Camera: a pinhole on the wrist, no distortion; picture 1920 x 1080 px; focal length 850.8 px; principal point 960.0 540.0 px. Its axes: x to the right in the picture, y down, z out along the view. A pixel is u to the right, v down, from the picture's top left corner.
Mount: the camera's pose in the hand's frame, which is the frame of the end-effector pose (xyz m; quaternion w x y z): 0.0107 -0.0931 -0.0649 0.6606 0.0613 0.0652 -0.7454
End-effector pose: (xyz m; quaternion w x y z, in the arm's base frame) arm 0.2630 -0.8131 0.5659 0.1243 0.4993 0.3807 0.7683
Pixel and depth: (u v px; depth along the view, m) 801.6 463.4 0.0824
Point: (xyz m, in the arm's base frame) 0.2598 -0.7392 0.5079
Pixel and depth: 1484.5 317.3 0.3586
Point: 0.4624 -0.5153 0.2877
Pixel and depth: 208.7 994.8 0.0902
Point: 0.2562 -0.7321 0.5930
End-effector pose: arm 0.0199 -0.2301 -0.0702 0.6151 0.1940 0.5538 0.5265
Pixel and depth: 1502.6 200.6 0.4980
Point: 0.5903 -0.4714 -0.2311
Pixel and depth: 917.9 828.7 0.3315
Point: 0.2964 -0.0893 -0.1699
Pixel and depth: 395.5 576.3 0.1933
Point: 0.1467 -0.1517 -0.0427
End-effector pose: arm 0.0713 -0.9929 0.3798 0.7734 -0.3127 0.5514 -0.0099
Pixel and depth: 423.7 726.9 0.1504
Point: 0.1881 -0.9905 0.3690
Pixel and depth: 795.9 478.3 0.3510
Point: 0.3482 -0.9210 0.4871
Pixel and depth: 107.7 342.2 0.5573
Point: 0.4310 -0.4008 0.3582
